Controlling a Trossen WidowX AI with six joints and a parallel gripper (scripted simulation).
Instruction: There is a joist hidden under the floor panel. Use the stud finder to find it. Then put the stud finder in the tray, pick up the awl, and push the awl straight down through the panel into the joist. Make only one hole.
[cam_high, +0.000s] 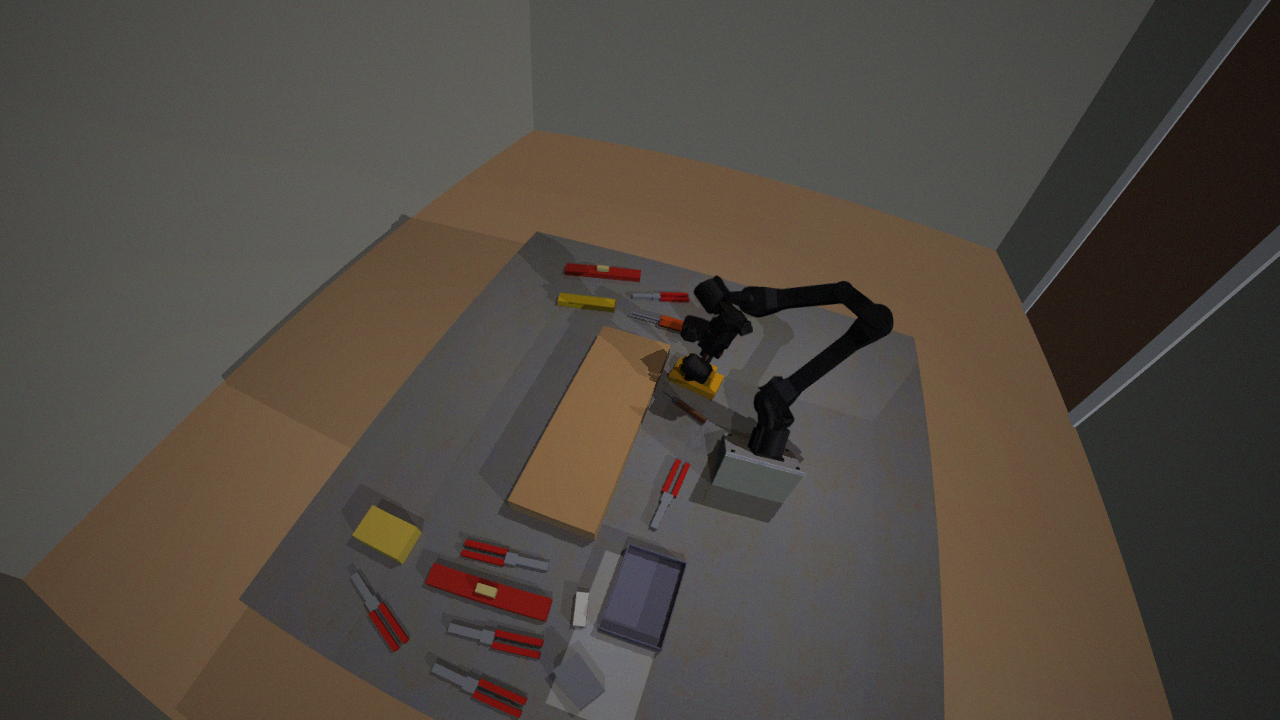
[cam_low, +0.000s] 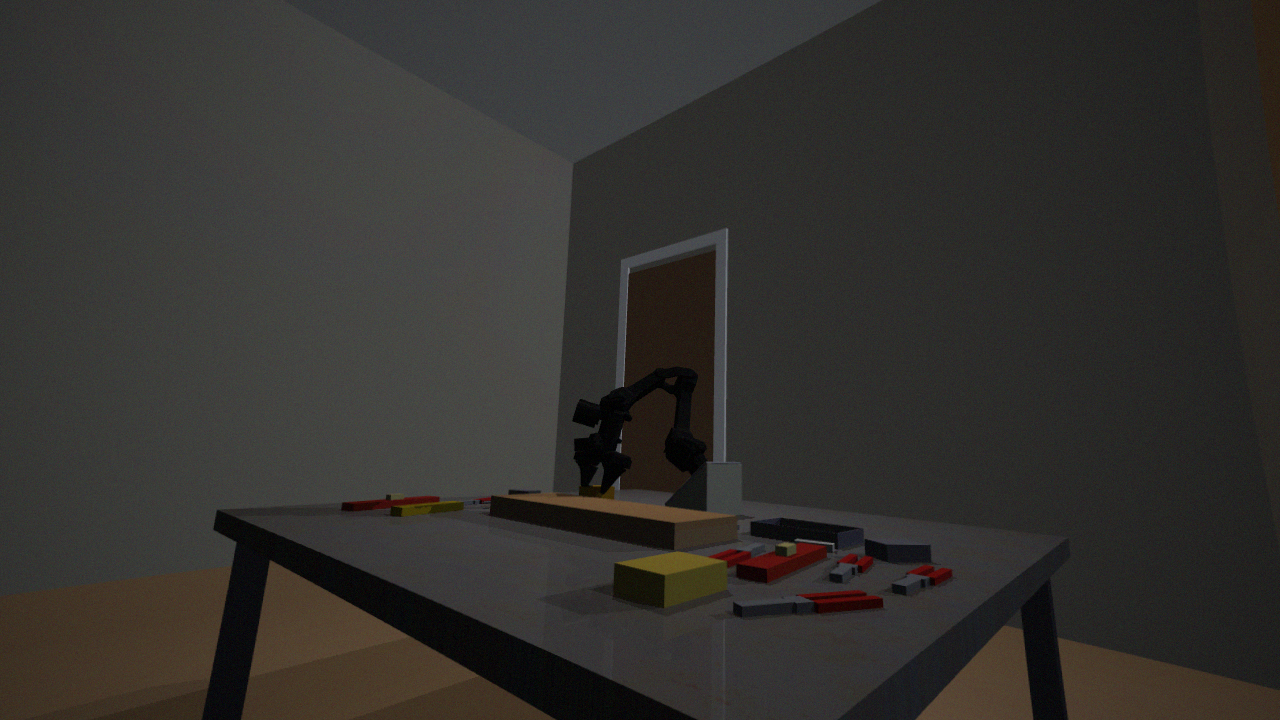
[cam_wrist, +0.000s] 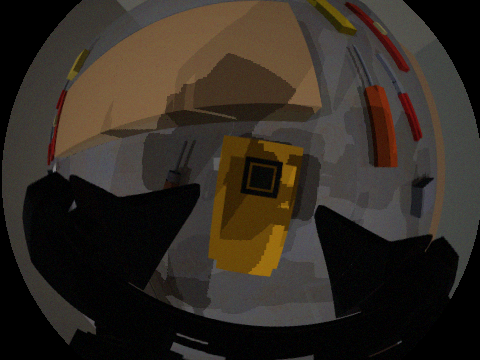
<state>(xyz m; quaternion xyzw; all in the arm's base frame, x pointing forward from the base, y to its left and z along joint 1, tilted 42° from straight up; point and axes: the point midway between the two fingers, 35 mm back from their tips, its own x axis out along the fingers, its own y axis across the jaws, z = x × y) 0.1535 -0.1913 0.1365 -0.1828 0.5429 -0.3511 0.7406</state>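
Now: gripper tip right at the yellow stud finder. The rest, counted from my gripper tip: grey tray (540 mm to the left, 30 mm below, 30 mm ahead); then yellow bar (320 mm ahead, 200 mm to the right, 30 mm below); then awl (90 mm to the left, 30 mm below, 20 mm ahead).
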